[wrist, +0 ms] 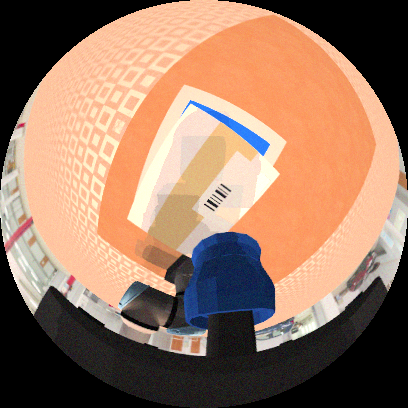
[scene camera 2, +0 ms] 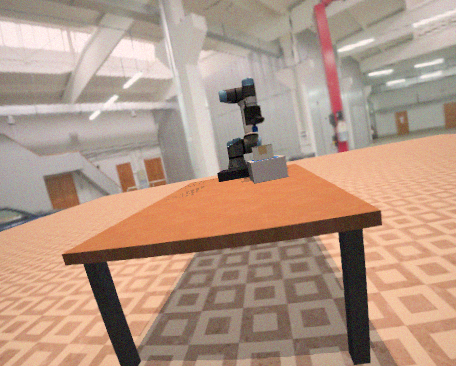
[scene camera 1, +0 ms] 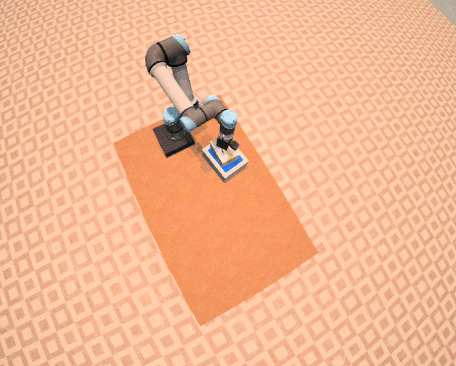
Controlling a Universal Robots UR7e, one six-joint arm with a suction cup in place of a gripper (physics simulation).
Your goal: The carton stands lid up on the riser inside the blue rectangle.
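Places are measured from the arm's base along level axes (x ahead, y down, z left), in centimetres.
Where they show: hand, its tool point: [wrist: 226, 260] [scene camera 2: 255, 131]; arm's base, origin of its link: [scene camera 2: 238, 168] [scene camera 1: 176, 131].
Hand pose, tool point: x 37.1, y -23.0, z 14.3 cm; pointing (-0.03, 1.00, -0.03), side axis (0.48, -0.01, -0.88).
Observation:
Things, the pixels of their top centre, and the offset from my tool point. Level surfaces: height alone.
- carton, centre of its top: [wrist: 192, 198] [scene camera 2: 261, 145] [scene camera 1: 224, 148] dx -1.8, dy +8.8, dz +2.3 cm
- grey-white riser, centre of its top: [wrist: 202, 170] [scene camera 2: 264, 158] [scene camera 1: 225, 155] dx -0.3, dy +17.1, dz +2.4 cm
- blue rectangle, centre of its top: [wrist: 202, 170] [scene camera 1: 225, 155] dx -0.3, dy +17.1, dz +2.4 cm
- orange table, height of its surface: dy +29.1 cm
The carton [scene camera 1: 225, 155] [scene camera 2: 263, 150] [wrist: 201, 167] is a pale box with a tan tape stripe and a barcode label on its upper face. It stands upright on the grey-white riser [scene camera 1: 234, 172] [scene camera 2: 268, 171] [wrist: 274, 140], over the blue rectangle [scene camera 1: 234, 164] [scene camera 2: 258, 160] [wrist: 232, 128]. Blue shows along one side of the carton. My suction cup [scene camera 1: 222, 147] [scene camera 2: 255, 128] [wrist: 226, 243] hangs a short way above the carton with a clear gap, and nothing hangs from it.
The riser stands on the orange table [scene camera 1: 208, 236] [scene camera 2: 245, 210] [wrist: 304, 114] close to the arm's black base plate [scene camera 1: 173, 144] [scene camera 2: 230, 176]. The table edges drop to a patterned floor.

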